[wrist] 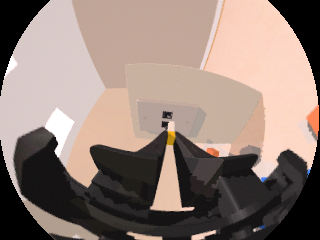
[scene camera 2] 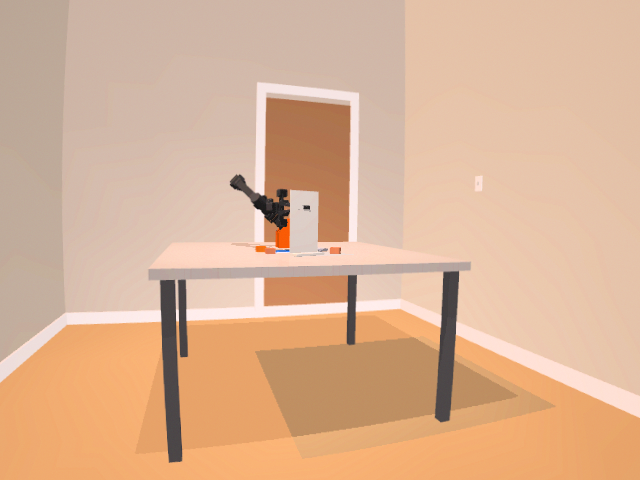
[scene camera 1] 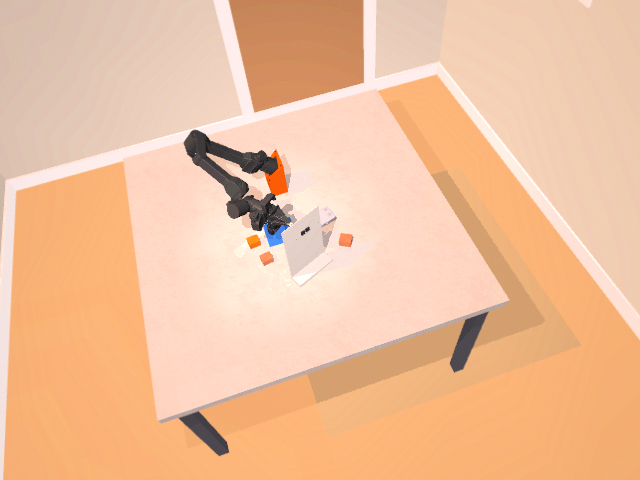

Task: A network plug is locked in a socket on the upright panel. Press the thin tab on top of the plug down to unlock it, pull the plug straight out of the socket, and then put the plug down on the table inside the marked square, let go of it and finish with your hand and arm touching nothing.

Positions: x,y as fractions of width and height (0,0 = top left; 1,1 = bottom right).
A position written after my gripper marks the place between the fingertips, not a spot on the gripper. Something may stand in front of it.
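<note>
You'd see my gripper (scene camera 1: 0.45,0.47) (wrist: 0.53,0.56) here, and there's also a white upright panel (scene camera 2: 0.47,0.43) (wrist: 0.65,0.45) that I can see.
</note>
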